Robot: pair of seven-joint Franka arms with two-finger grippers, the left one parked.
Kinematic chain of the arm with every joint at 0, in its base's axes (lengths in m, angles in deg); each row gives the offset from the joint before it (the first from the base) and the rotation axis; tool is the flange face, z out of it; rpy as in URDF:
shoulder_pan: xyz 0 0 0.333 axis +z
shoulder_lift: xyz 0 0 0 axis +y
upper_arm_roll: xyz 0 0 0.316 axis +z
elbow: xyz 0.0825 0 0 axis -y
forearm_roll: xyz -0.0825 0 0.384 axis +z
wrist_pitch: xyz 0 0 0 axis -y
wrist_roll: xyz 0.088 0 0 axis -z
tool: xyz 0 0 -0.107 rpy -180 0 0
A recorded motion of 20 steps. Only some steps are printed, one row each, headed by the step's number.
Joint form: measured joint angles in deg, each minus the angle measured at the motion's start. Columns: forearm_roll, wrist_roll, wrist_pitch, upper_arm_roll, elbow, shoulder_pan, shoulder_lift.
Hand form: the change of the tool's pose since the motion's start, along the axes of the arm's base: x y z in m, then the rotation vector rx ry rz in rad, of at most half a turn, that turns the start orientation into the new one. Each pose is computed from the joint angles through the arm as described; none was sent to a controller.
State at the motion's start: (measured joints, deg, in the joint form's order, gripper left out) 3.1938 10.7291 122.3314 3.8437 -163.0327 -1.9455 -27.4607
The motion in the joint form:
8: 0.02 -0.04 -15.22 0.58 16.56 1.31 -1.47
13: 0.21 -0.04 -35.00 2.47 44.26 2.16 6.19
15: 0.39 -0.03 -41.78 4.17 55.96 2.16 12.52
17: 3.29 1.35 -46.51 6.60 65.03 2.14 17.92
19: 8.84 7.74 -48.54 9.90 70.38 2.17 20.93
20: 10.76 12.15 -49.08 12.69 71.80 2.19 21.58
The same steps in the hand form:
8: 0.0481 0.0185 0.1130 0.0048 -0.0485 0.0449
13: 0.1016 0.0509 0.2567 0.0132 -0.0516 0.1128
15: 0.1275 0.0697 0.2936 0.0202 -0.0259 0.1507
17: 0.1455 0.0991 0.3160 0.0701 -0.0012 0.1768
19: 0.1486 0.1410 0.3313 0.1433 0.0158 0.1372
20: 0.1420 0.1694 0.3364 0.1553 0.0284 0.1162

